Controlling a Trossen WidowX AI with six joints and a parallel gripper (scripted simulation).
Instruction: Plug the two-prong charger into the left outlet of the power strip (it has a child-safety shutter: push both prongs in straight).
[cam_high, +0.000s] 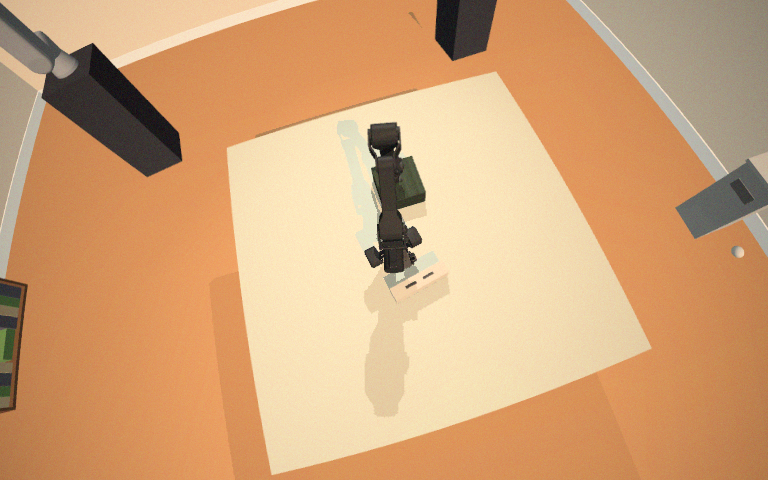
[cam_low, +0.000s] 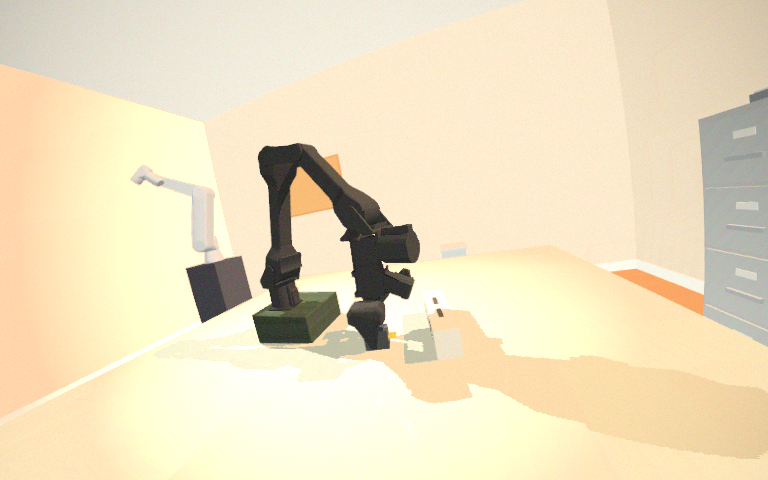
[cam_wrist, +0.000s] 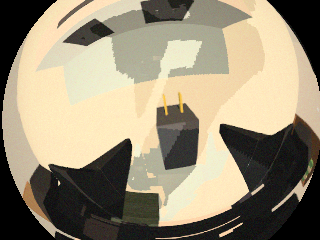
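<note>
My gripper tip is 2 cm short of the dark grey charger.
</note>
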